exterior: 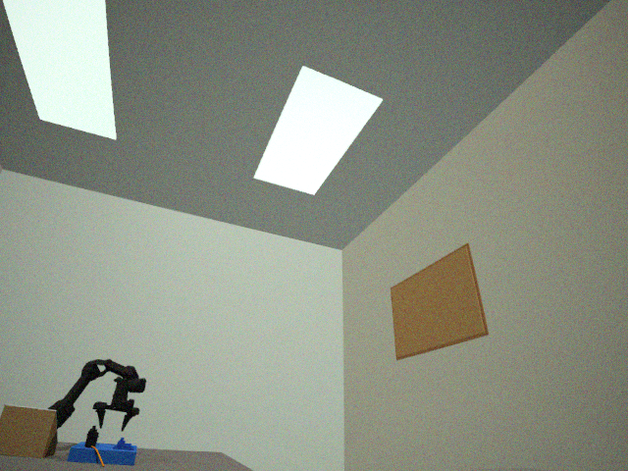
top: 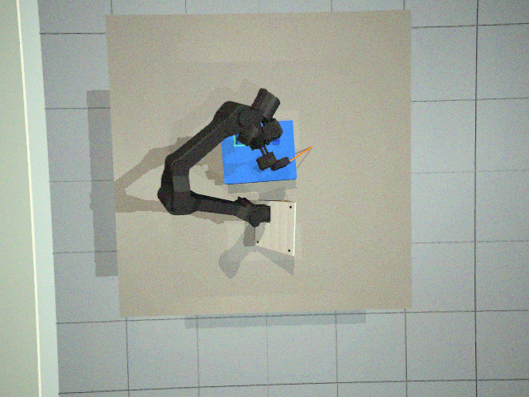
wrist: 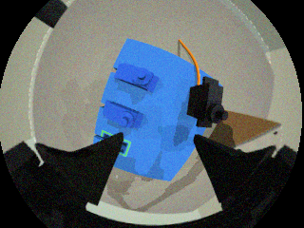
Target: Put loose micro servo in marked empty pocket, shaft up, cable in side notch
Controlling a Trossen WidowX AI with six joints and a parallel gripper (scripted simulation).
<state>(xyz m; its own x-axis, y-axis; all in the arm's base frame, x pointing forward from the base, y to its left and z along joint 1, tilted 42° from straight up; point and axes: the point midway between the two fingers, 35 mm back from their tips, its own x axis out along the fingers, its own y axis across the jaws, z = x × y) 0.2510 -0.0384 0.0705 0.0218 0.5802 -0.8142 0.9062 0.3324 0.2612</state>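
Right now my gripper tip is 4 cm past the blue robot deck, 1 cm to the right of it and 9 cm above it.
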